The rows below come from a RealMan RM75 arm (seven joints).
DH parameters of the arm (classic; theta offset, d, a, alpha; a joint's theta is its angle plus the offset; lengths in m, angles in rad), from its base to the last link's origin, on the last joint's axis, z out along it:
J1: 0 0.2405 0 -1.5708
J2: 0 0 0 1.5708
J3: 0 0.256 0 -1.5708
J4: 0 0 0 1.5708
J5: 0 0.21 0 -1.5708
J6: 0 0 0 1.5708
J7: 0 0.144 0 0
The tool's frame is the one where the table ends.
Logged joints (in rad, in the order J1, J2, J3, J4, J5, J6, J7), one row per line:
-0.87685, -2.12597, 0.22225, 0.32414, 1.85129, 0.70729, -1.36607
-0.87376, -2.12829, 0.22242, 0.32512, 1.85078, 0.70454, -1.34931
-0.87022, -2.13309, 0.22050, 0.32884, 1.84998, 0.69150, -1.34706
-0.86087, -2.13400, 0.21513, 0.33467, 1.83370, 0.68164, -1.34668
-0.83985, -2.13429, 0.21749, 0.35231, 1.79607, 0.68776, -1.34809
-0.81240, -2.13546, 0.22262, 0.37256, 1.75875, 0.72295, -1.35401
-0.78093, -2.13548, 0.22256, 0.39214, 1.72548, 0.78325, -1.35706
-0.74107, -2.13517, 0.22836, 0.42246, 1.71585, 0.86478, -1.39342
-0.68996, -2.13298, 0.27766, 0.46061, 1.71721, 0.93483, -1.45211
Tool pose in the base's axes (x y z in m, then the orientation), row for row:
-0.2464, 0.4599, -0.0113, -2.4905, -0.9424, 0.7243
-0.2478, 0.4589, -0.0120, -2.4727, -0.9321, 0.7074
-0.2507, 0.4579, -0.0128, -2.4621, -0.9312, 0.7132
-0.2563, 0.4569, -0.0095, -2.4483, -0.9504, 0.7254
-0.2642, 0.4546, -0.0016, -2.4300, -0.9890, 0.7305
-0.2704, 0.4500, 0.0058, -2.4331, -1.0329, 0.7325
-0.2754, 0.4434, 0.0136, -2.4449, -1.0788, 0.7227
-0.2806, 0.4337, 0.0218, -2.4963, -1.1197, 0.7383
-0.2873, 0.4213, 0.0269, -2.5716, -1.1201, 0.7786
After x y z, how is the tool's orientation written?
As angles about the fixed x, y, z axes (roll, pitch, yaw), in radians.
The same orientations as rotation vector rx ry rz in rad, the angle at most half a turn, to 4 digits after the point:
-1.8508, -1.0906, -0.7555
-1.8543, -1.0784, -0.7428
-1.8421, -1.0852, -0.7314
-1.8091, -1.1004, -0.7346
-1.7632, -1.1128, -0.7582
-1.7331, -1.1189, -0.8030
-1.7162, -1.1132, -0.8627
-1.7166, -1.1141, -0.9291
-1.7483, -1.1230, -0.9583

